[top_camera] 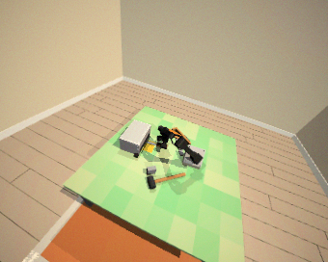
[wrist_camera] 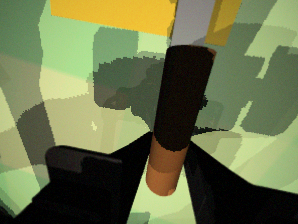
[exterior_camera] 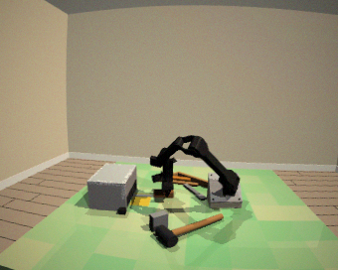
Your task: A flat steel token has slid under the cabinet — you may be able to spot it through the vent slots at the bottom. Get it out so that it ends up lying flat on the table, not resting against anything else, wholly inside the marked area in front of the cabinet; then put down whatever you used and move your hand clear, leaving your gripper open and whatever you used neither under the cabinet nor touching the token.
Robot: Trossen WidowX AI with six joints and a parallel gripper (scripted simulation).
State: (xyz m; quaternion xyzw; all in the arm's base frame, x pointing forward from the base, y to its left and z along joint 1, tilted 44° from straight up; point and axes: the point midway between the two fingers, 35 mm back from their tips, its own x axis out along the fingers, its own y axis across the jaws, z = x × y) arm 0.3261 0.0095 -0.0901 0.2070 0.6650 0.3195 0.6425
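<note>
Right now my gripper tip is 16 cm past the flat grey tool and 6 cm to the left of it. Round my gripper tip: small grey block 32 cm to the left, 3 cm above; then steel token 29 cm ahead, 7 cm to the left.
</note>
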